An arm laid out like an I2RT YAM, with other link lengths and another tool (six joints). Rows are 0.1 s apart.
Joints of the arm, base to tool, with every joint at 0 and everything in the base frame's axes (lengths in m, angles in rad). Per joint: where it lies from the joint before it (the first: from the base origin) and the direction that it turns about. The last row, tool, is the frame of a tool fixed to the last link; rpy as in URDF.
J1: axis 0 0 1 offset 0 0 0.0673
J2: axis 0 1 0 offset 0.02 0.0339 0.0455
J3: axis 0 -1 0 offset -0.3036 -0.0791 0
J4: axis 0 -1 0 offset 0.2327 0.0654 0.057
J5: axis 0 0 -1 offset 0.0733 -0.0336 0.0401
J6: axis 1 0 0 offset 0.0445 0 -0.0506
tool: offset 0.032 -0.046 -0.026 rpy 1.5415 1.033 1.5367
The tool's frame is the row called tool.
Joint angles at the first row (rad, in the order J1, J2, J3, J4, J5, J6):
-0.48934, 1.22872, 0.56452, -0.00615, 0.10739, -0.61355
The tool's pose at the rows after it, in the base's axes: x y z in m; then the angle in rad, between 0 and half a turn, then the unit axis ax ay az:
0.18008, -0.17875, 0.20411, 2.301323, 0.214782, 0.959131, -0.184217
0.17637, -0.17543, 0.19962, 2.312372, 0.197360, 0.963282, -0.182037
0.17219, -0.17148, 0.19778, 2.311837, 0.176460, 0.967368, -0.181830
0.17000, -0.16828, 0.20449, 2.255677, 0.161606, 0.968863, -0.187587
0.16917, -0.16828, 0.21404, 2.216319, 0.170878, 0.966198, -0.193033
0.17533, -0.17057, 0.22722, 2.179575, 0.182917, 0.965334, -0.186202
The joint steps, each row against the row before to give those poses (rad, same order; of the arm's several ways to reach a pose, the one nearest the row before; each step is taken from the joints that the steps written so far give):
0.00000, -0.00918, -0.01530, -0.00153, -0.00914, -0.01833
-0.00001, -0.01530, -0.02605, 0.00002, -0.01381, -0.02912
0.00000, -0.02756, -0.02609, -0.00001, -0.01686, -0.03523
-0.00002, -0.04601, -0.02002, 0.03067, -0.02152, -0.02163
0.00001, -0.02615, 0.01374, 0.00005, 0.00300, 0.01671
0.00153, 0.00144, 0.05052, -0.01989, -0.01067, 0.03063

